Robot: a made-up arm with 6 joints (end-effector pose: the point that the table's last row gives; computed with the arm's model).
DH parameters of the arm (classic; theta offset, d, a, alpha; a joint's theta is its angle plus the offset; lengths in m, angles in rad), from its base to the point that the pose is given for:
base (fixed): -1.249 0 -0.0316 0
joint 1: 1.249 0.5 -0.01 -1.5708
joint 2: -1.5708 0 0.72 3.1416
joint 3: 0 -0.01 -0.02 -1.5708
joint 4: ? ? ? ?
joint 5: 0 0.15 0.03 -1.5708
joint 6: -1.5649 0.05 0 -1.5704
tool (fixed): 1.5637 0 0 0
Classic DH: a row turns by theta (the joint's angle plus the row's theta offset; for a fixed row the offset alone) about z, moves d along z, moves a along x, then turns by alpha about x.
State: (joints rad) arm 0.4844 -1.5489 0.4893 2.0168 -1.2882 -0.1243
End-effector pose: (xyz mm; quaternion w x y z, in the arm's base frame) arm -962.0 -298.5 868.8 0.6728 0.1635 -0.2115 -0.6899
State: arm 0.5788 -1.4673 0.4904 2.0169 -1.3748 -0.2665
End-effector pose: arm -900.5 -371.2 951.9 0.7056 0.2154 -0.2081 -0.6422
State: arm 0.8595 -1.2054 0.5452 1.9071 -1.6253 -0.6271
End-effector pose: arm -670.9 -532.6 1185.5 0.7885 0.3609 -0.1439 -0.4768
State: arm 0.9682 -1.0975 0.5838 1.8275 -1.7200 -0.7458
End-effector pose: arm -566.6 -566.2 1270.8 0.8123 0.4073 -0.0930 -0.4069
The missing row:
joint 4: 0 -0.42 0.03 1.5708
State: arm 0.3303 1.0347 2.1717 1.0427 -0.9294 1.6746
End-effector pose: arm 595.2 248.5 1308.2 0.4373 -0.8445 0.1185 -0.2856
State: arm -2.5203 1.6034 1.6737 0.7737 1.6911 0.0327
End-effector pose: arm -970.6 -518.0 572.4 0.4241 -0.7681 0.0357 -0.4785
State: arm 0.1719 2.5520 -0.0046 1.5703 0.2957 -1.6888
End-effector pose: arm 137.6 110.5 -407.5 0.2770 0.0715 0.9581 0.0119
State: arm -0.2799 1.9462 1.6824 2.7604 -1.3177 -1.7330
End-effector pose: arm 1068.3 -91.4 79.8 0.6636 -0.4852 -0.2241 -0.5234
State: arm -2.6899 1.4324 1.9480 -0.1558 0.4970 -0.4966
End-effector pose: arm -993.2 -287.8 768.0 0.2975 -0.3914 -0.3864 -0.7804
